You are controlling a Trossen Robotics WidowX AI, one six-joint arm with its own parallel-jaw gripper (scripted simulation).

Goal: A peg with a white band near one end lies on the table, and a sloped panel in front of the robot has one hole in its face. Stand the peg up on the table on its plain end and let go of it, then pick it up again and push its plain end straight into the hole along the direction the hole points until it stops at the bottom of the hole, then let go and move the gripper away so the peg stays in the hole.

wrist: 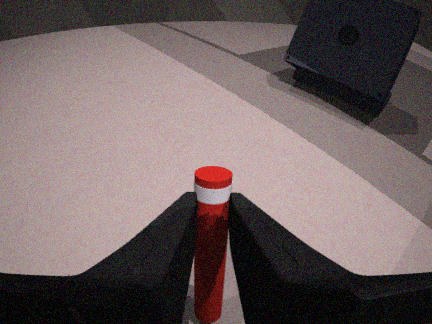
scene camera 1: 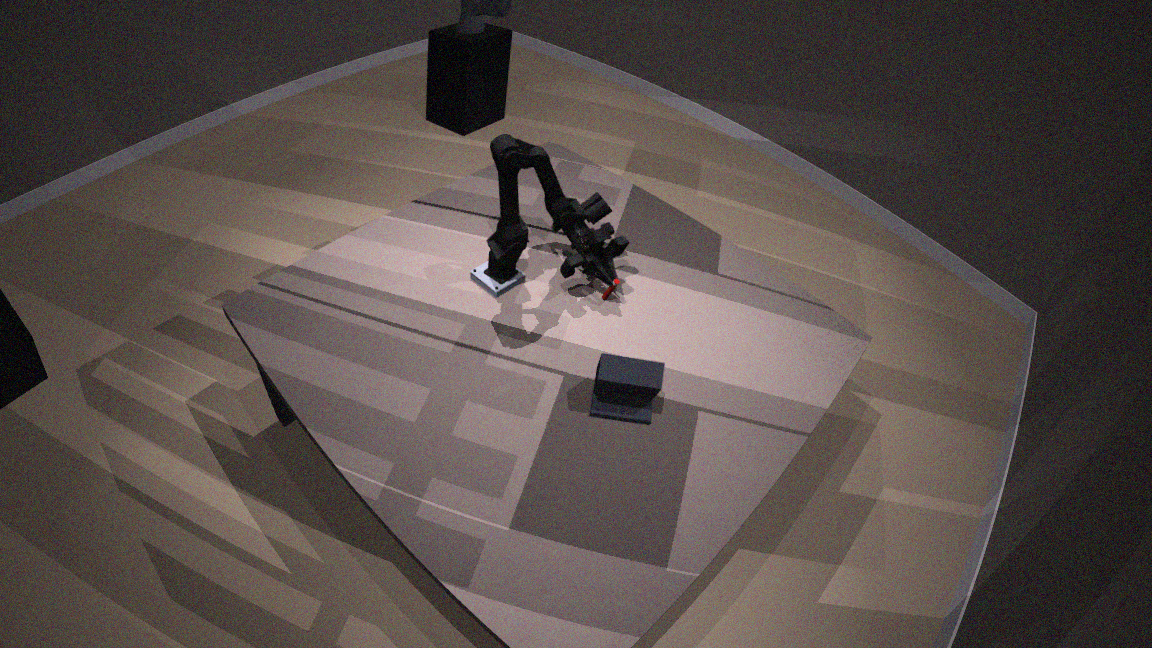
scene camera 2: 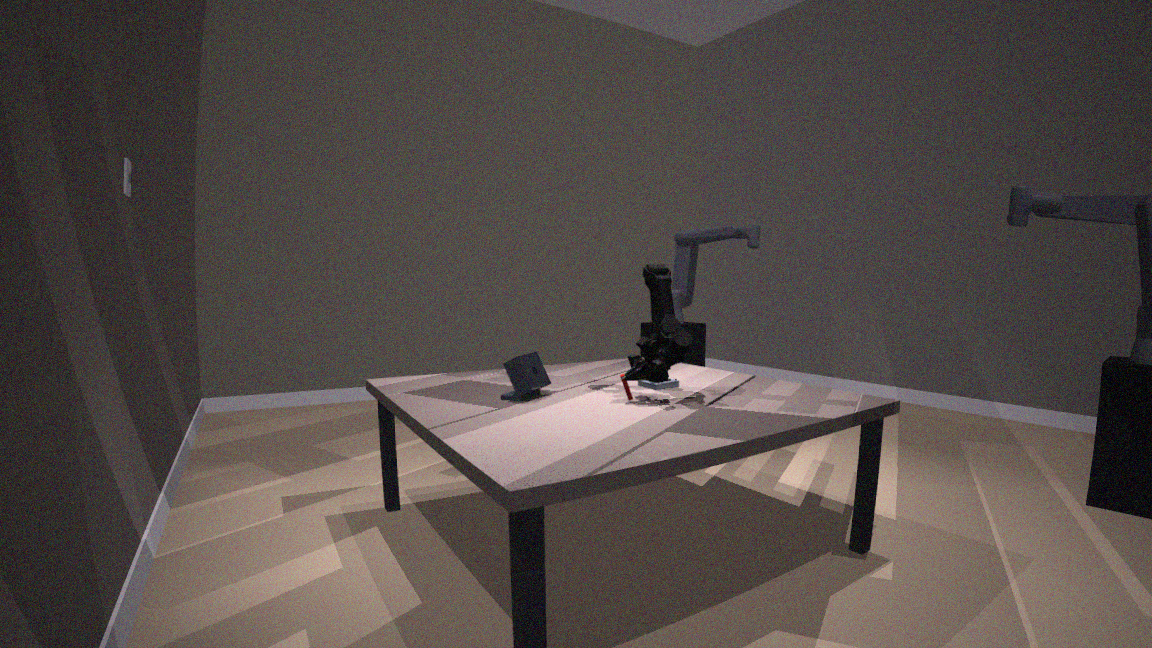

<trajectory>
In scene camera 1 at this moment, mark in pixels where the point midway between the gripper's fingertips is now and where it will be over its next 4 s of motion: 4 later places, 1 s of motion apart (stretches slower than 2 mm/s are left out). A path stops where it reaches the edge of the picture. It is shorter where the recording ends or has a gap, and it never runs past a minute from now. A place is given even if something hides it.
The gripper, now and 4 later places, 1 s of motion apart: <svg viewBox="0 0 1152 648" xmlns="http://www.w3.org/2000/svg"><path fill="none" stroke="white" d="M614 283L611 280L609 280L607 279L606 279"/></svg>
</trajectory>
